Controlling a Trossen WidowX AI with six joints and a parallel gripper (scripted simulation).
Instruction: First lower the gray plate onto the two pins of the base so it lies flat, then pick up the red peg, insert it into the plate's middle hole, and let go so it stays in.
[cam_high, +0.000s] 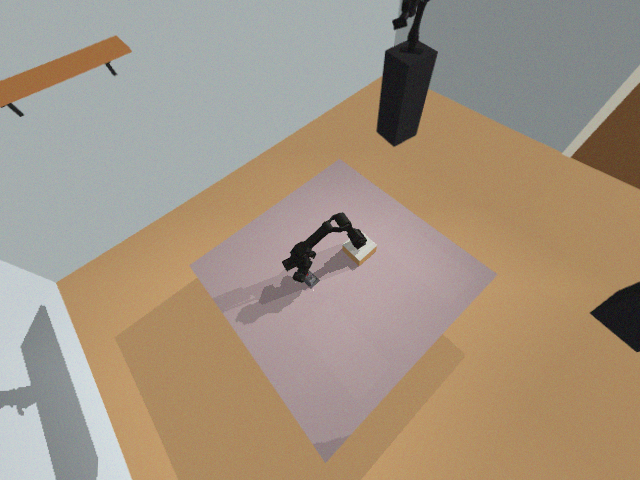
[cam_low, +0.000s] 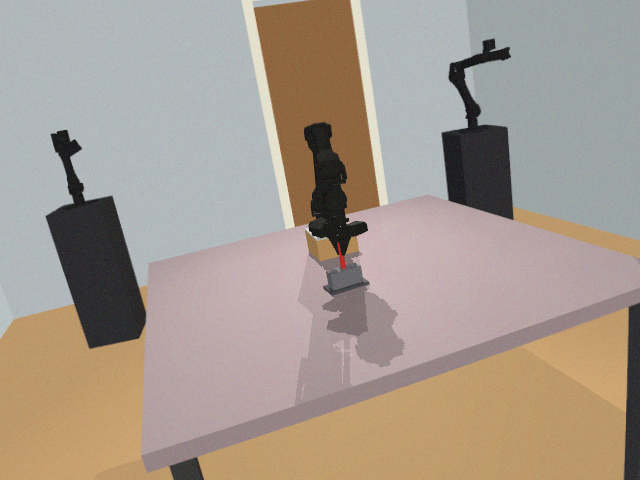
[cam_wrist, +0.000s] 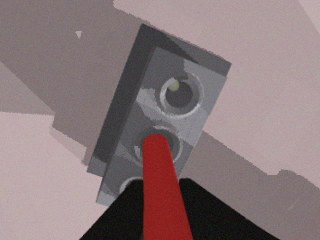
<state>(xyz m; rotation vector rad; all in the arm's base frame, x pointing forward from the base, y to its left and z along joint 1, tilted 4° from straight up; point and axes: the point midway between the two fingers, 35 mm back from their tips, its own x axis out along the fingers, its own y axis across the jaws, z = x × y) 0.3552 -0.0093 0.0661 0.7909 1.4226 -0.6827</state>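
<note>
The red peg is right at my gripper tip. From my gripper tip the other things lie so: dark base 9 cm below; then gray plate 5 cm below.
</note>
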